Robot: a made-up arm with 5 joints.
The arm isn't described. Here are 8 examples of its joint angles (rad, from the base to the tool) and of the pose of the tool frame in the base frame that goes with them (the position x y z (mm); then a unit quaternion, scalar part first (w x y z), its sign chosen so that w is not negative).
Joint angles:
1: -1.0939 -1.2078 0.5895 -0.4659 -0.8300
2: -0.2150 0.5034 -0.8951 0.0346 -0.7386
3: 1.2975 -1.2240 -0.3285 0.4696 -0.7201
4: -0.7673 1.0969 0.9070 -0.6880 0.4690
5: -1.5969 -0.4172 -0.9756 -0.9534 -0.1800
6: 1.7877 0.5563 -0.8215 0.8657 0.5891
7: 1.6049 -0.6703 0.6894 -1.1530 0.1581
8: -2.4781 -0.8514 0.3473 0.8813 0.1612
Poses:
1: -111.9 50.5 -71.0 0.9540 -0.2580 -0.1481 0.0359
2: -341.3 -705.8 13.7 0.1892 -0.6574 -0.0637 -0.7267
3: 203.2 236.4 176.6 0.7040 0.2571 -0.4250 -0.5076
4: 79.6 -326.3 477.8 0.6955 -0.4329 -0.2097 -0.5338
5: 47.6 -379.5 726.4 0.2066 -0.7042 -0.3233 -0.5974
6: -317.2 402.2 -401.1 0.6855 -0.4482 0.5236 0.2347
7: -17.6 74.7 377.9 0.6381 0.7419 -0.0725 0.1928
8: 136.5 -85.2 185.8 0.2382 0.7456 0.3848 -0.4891
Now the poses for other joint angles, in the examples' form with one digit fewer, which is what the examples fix.
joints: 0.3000 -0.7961 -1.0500 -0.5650 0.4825
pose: 142 -320 -293 0.747 -0.535 0.305 -0.253
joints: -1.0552 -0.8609 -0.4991 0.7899 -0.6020
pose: 261 -272 244 0.222 -0.711 -0.651 0.145
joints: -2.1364 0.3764 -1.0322 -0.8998 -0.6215
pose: -321 5 935 0.148 0.331 0.724 0.586
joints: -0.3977 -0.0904 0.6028 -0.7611 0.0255
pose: 185 -86 118 0.940 -0.213 -0.084 -0.252
